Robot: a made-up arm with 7 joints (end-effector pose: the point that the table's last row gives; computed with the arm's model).
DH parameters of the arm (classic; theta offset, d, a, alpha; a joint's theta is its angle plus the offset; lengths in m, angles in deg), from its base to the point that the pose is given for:
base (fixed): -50.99 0 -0.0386 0
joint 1: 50.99 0.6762 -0.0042 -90
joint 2: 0 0.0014 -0.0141 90
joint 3: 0 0.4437 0.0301 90
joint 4: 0 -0.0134 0.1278 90
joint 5: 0 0.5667 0.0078 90
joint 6: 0 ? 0.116 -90
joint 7: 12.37 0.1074 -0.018 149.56
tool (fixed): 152.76 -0.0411 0 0
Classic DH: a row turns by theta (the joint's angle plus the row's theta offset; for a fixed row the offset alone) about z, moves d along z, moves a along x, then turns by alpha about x.
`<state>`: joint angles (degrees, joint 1 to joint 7).
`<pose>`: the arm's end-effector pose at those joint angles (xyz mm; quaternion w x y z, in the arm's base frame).
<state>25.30 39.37 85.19 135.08 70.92 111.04 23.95</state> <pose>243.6 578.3 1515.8 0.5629 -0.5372 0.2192 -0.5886</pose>
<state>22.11 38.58 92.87 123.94 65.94 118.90 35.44</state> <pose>145.4 570.0 1482.5 0.6072 -0.5249 0.0139 -0.5963</pose>
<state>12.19 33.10 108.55 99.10 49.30 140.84 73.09</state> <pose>-85.6 470.7 1373.7 0.5050 -0.2296 -0.5180 -0.6511</pose>
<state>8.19 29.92 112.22 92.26 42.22 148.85 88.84</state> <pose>-144.2 437.6 1320.9 0.3641 -0.0606 -0.6538 -0.6605</pose>
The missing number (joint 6, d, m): 0.0548
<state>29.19 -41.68 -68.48 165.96 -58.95 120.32 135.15</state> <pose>-524.5 -509.0 1417.4 0.6459 0.1624 -0.3704 -0.6475</pose>
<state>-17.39 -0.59 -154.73 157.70 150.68 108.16 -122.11</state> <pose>-46.7 -17.9 1841.4 0.2380 0.6300 -0.6072 -0.4215</pose>
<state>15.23 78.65 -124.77 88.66 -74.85 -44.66 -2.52</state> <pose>632.3 -444.1 1001.5 0.4138 0.1491 -0.7557 -0.4852</pose>
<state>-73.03 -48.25 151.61 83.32 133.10 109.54 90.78</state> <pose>-53.1 991.3 638.4 0.2113 0.7461 0.5497 0.3107</pose>
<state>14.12 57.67 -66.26 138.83 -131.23 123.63 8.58</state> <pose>841.2 -41.8 1244.6 0.2159 -0.0992 0.8515 -0.4675</pose>
